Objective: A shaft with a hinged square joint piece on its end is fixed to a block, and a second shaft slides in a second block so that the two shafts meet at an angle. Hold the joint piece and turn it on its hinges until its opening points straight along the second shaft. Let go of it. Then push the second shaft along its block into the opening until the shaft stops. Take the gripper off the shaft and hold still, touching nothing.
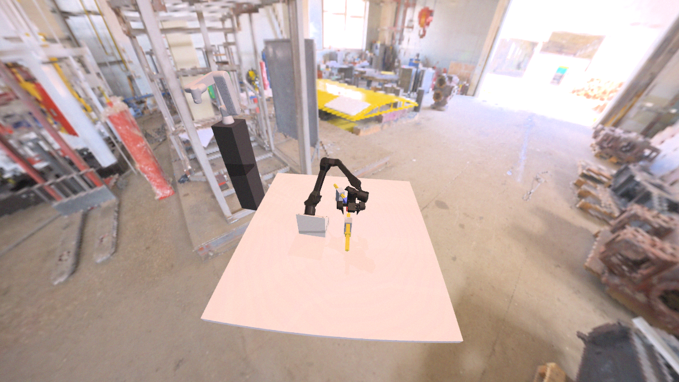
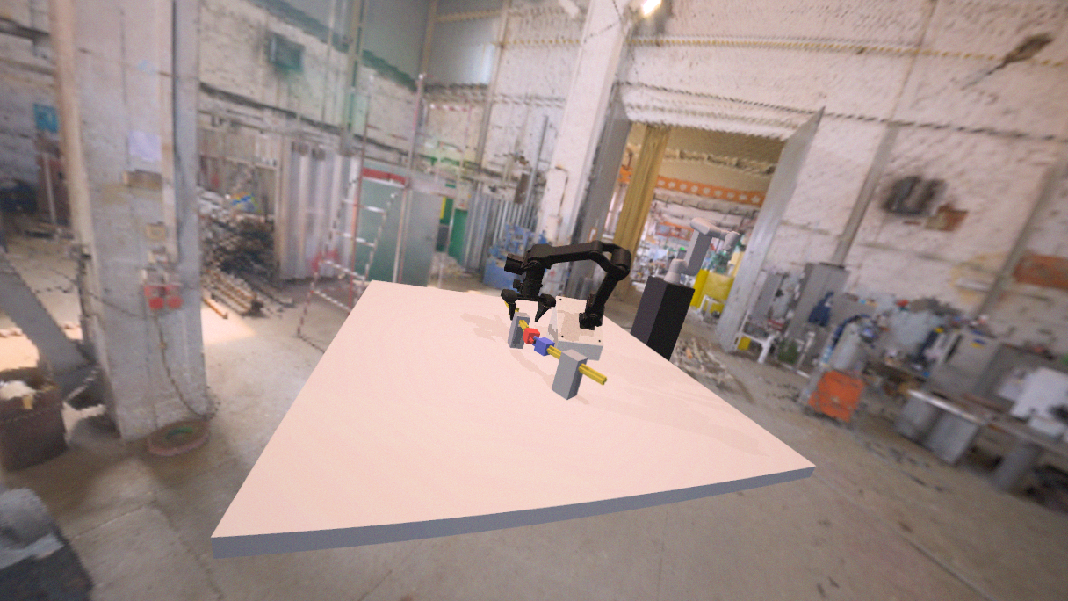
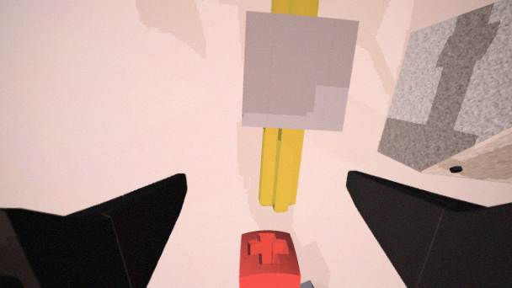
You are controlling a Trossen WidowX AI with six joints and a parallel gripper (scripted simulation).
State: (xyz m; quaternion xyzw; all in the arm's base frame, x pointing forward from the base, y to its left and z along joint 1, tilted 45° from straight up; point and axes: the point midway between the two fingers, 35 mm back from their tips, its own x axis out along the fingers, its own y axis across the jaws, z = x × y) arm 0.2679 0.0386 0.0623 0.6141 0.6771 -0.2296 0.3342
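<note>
Right now my gripper tip is 2 cm past the red square joint piece, 9 cm to the right of it and 2 cm above it.
</note>
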